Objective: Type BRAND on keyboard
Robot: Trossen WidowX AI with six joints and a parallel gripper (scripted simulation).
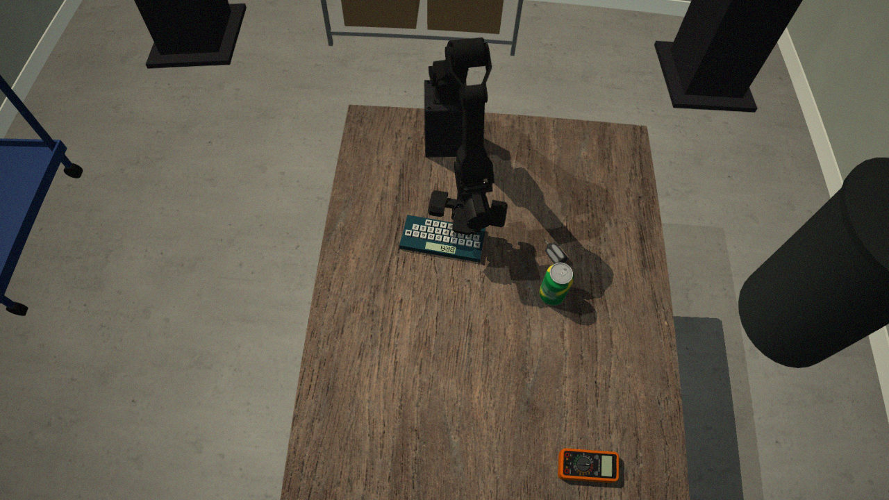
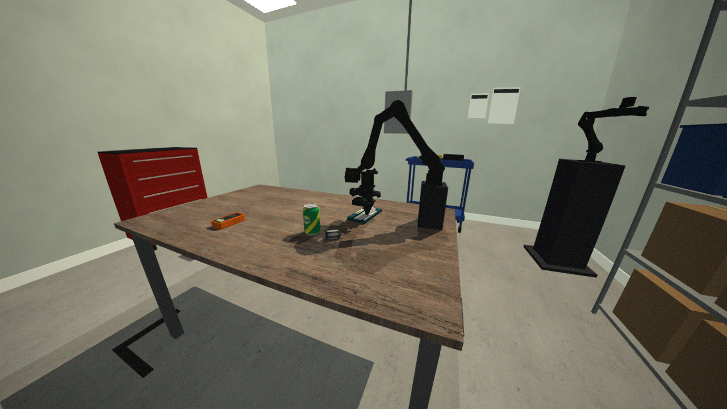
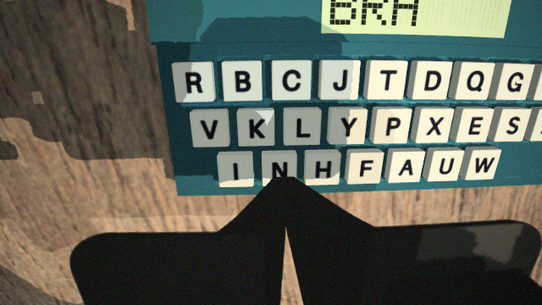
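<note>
Now: hand 1 cm past the key, 6 cm to the left of it and 5 cm above it. The rest, counted from my hand: green soda can: 18 cm ahead, 21 cm to the left; orange multimeter: 60 cm ahead, 26 cm to the left, 5 cm below; grey object: 7 cm ahead, 22 cm to the left, 5 cm below.
</note>
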